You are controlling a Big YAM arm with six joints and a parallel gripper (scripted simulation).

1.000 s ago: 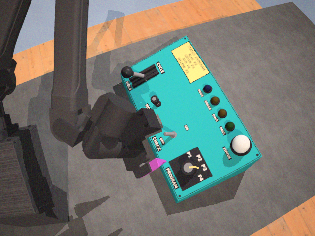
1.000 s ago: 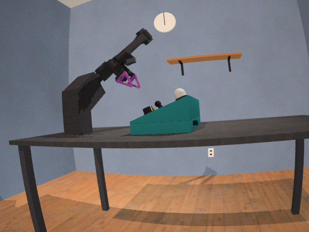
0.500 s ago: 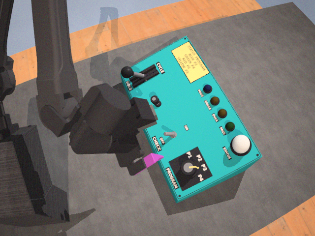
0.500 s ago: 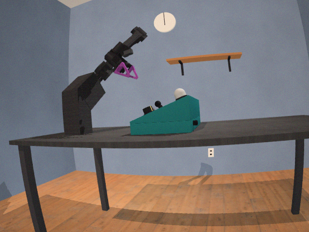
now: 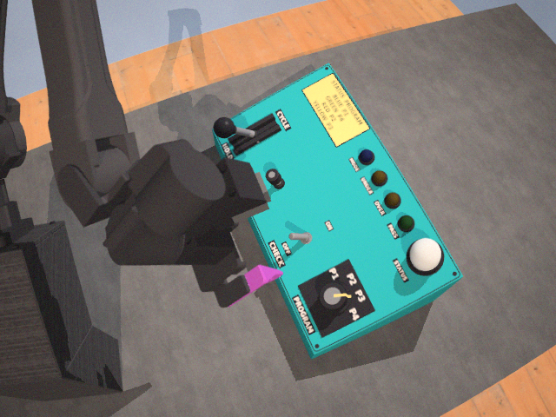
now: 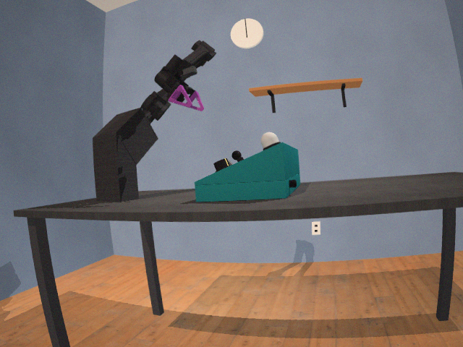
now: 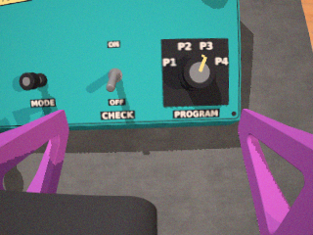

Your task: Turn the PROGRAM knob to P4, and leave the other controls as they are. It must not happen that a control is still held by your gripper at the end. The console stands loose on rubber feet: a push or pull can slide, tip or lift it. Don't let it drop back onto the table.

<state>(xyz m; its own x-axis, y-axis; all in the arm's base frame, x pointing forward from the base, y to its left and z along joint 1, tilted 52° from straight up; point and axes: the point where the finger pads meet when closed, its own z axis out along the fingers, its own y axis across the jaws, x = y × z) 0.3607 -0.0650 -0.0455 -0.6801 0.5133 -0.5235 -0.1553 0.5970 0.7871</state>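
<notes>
Right now the check toggle is 21 cm below my hand, 8 cm to the left of it and 8 cm ahead of it. Round my hand: teal console: 23 cm below, 14 cm to the left, 11 cm ahead; mode knob: 20 cm below, 19 cm to the left, 6 cm ahead; hold lever: 31 cm to the left, 19 cm below, 2 cm ahead.
</notes>
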